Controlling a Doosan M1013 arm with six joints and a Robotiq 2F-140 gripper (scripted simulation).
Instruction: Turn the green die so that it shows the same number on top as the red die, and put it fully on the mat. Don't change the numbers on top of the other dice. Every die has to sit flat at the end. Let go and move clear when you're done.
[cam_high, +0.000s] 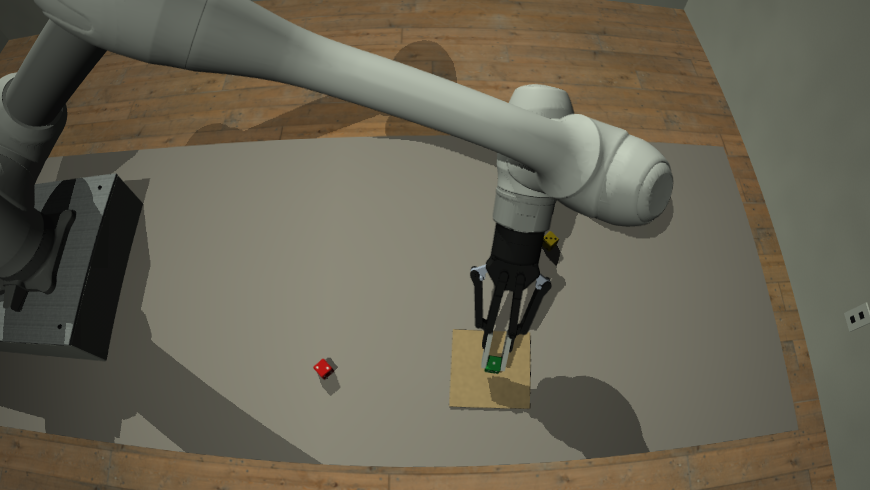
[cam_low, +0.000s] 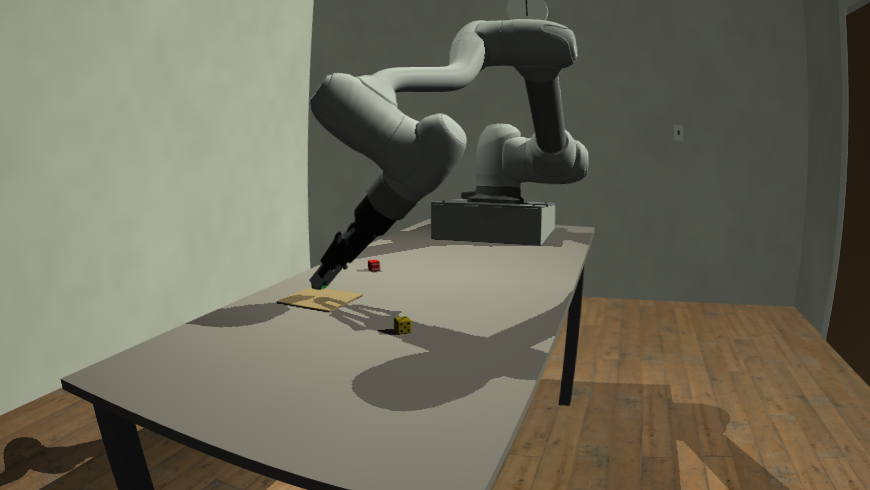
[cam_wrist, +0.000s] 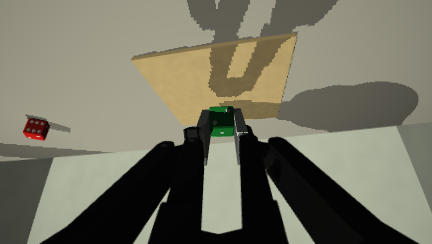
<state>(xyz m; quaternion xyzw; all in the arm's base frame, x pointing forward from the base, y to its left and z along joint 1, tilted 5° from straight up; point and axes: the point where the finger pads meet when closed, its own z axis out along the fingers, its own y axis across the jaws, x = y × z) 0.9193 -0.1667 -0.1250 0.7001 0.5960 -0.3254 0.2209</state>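
Now: hand 2 cm to the left of the tan mat and 6 cm above it. Also, from my hand: red die: 30 cm behind, 2 cm to the right, 5 cm below; then green die: 2 cm to the right, 2 cm below; then yellow die: 13 cm ahead, 22 cm to the left, 5 cm below.
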